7 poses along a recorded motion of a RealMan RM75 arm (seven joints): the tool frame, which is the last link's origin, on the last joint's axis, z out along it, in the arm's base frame.
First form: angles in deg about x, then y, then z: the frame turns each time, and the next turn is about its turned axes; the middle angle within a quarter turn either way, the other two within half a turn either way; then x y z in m.
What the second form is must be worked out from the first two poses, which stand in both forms.
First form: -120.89 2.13 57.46 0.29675 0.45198 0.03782
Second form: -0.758 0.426 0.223 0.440 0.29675 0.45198 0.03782
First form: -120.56 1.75 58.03 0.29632 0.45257 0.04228
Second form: -0.756 0.428 0.229 0.440 0.29632 0.45257 0.04228
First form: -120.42 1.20 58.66 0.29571 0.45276 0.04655
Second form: -0.754 0.430 0.235 0.438 0.29571 0.45276 0.04655
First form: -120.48 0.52 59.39 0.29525 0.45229 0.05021
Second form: -0.753 0.432 0.242 0.433 0.29525 0.45229 0.05021
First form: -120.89 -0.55 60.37 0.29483 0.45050 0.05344
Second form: -0.753 0.435 0.252 0.424 0.29483 0.45050 0.05344
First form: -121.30 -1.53 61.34 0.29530 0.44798 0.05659
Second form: -0.753 0.439 0.260 0.416 0.29530 0.44798 0.05659
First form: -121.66 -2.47 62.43 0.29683 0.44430 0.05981
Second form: -0.752 0.443 0.269 0.407 0.29683 0.44430 0.05981
